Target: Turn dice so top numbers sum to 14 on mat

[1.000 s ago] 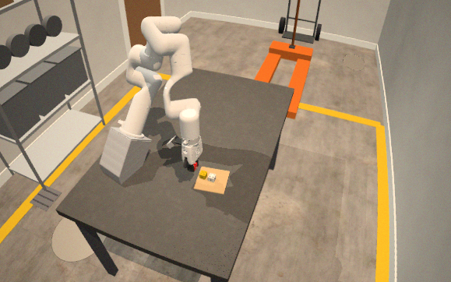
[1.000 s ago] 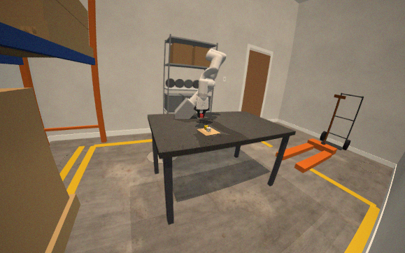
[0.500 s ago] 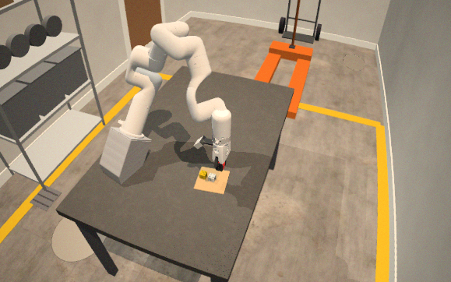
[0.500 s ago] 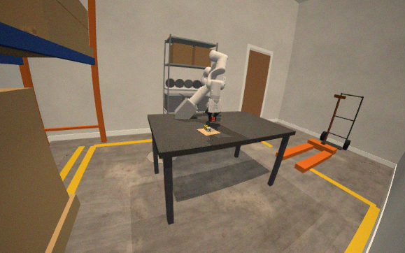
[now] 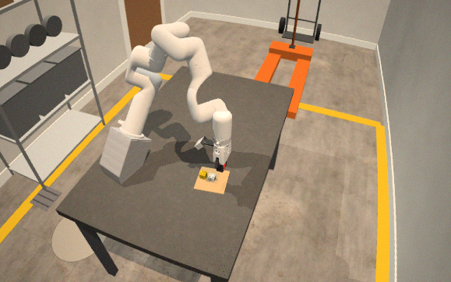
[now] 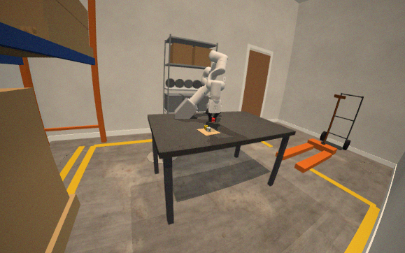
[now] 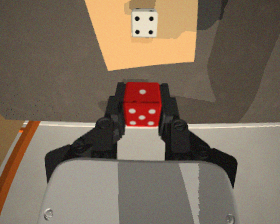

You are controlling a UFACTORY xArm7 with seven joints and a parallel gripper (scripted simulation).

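My hand is 10 cm above the white die and 5 cm past it. Also, from my hand: mat 12 cm below, 4 cm behind; red die 1 cm below; yellow die 10 cm below, 9 cm behind.
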